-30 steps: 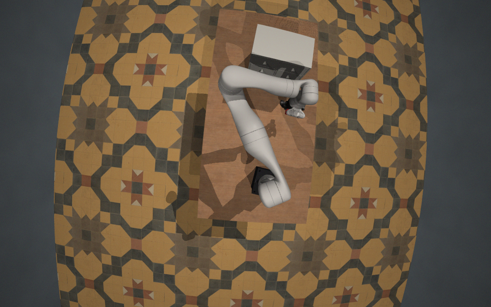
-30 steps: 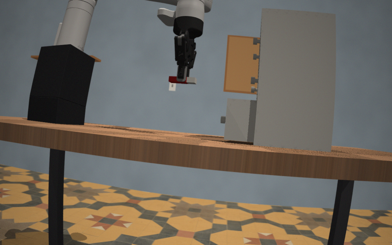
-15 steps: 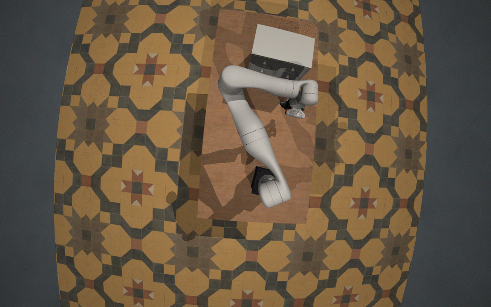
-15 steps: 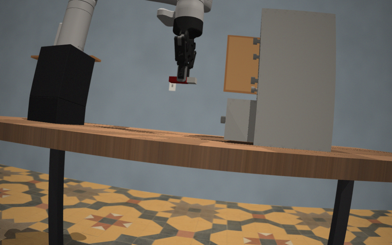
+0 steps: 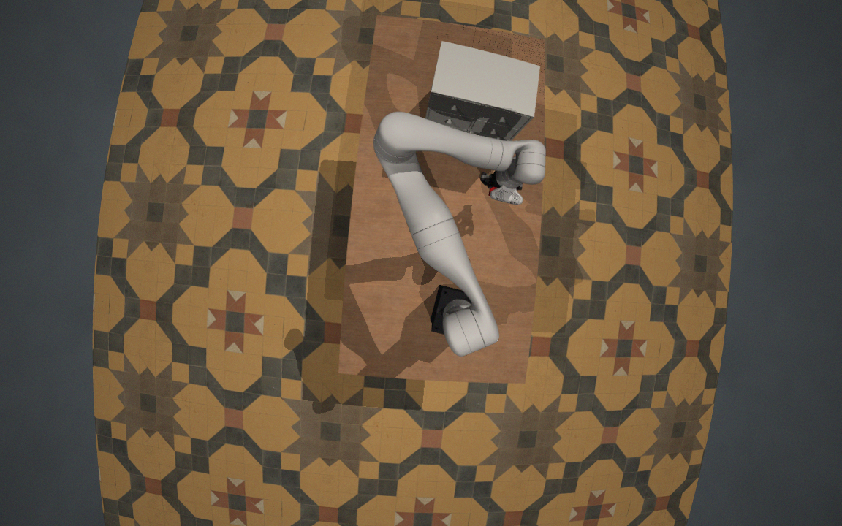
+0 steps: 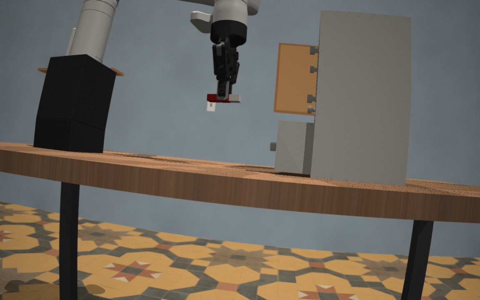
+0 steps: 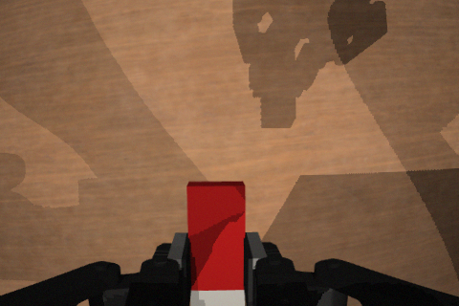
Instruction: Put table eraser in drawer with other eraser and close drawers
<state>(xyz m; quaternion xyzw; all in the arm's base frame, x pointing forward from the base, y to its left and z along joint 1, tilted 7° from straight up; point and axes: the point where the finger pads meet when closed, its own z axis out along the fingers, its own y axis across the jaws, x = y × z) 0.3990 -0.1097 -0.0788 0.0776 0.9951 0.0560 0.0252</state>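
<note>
My gripper is now 1 cm short of the white eraser and 1 cm above it. Also, from my hand: dark block (18 cm ahead, 14 cm below).
</note>
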